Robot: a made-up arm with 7 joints. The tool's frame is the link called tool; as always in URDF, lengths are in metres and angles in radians. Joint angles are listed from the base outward.
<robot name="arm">
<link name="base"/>
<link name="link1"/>
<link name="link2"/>
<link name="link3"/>
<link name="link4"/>
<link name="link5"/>
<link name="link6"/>
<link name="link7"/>
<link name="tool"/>
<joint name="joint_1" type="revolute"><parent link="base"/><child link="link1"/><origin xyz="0 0 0.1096" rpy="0 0 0"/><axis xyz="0 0 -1"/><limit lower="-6.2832" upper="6.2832"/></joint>
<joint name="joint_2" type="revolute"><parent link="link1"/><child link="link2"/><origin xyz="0 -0.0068 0.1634" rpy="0 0 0"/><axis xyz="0 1 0"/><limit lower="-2.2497" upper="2.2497"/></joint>
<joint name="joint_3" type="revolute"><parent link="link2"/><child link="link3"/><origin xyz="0 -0.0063 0.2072" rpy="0 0 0"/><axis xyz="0 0 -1"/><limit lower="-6.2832" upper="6.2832"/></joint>
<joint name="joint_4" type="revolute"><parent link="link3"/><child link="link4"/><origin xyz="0 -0.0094 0.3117" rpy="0 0 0"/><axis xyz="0 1 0"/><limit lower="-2.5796" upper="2.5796"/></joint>
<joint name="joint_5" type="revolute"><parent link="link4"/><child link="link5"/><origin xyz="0 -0.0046 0.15" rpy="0 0 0"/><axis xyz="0 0 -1"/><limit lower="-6.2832" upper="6.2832"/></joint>
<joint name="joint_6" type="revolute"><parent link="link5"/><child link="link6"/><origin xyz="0 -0.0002 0.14" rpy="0 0 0"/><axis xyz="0 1 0"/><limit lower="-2.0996" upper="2.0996"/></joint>
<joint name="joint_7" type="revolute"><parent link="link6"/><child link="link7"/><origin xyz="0 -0.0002 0.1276" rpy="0 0 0"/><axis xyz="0 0 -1"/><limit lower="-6.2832" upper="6.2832"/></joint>
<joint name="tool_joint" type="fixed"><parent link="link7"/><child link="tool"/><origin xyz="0 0 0" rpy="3.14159 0 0"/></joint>
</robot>
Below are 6 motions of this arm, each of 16 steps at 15 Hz.
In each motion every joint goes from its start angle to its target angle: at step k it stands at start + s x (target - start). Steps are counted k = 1, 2, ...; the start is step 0. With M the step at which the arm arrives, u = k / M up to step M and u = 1 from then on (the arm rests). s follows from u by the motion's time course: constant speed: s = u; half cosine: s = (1 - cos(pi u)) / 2; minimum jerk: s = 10 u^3 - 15 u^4 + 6 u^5.
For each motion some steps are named. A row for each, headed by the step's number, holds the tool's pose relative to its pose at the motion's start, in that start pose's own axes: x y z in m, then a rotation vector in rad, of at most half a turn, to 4 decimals.
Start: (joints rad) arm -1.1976 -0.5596 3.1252 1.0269 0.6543 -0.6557 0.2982
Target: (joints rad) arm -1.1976 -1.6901 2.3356 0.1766 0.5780 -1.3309 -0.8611
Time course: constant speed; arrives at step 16
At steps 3, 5, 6, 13, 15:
3: 0.0456 -0.0911 -0.0393 0.0161 0.1504 -0.3819
5: 0.0816 -0.1474 -0.0504 0.0463 0.2351 -0.6397
6: 0.1017 -0.1741 -0.0516 0.0687 0.2741 -0.7666
13: 0.2792 -0.3432 0.0275 0.3750 0.5353 -1.5189
15: 0.3363 -0.3887 0.0813 0.5026 0.6190 -1.6588

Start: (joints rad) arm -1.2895 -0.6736 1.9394 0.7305 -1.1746 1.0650 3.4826
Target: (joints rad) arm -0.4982 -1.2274 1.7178 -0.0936 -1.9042 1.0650 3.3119
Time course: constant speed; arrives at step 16
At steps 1, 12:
1: 0.0286 0.0100 0.0433 0.0435 -0.0899 0.0029
12: 0.0361 0.2338 0.6394 0.6304 -0.8985 0.3958

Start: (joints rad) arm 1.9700 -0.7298 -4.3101 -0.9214 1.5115 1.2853 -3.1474
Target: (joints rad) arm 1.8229 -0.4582 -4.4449 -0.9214 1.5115 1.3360 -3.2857
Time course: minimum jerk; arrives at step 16
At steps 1, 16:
1: 0.0001 0.0001 0.0003 0.0008 0.0002 -0.0006
16: 0.0365 0.0255 0.1384 0.3584 0.1091 -0.2473

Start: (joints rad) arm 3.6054 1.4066 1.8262 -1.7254 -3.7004 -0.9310 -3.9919
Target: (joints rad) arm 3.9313 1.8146 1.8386 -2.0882 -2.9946 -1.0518 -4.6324
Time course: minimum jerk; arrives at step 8
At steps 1, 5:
1: 0.0040 -0.0008 0.0000 0.0013 0.0018 -0.0072
5: 0.1474 -0.0445 0.0345 0.0465 0.1727 -0.4050

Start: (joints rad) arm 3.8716 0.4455 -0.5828 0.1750 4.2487 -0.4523 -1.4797
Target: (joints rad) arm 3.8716 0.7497 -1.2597 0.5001 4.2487 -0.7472 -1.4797
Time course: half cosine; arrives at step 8
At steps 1, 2, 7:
1: -0.0133 -0.0090 -0.0043 -0.0199 0.0306 -0.0154
2: -0.0518 -0.0338 -0.0141 -0.0756 0.1181 -0.0583
7: -0.3239 -0.1590 0.0134 -0.4243 0.7905 -0.3387

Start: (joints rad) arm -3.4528 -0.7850 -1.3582 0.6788 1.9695 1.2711 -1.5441
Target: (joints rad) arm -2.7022 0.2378 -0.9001 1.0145 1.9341 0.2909 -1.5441
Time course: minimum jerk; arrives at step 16
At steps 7, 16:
7: 0.3414 0.0961 -0.2010 -0.0399 -0.2002 0.5311
16: 0.5856 0.6834 -0.3028 0.1623 -0.8424 1.0172

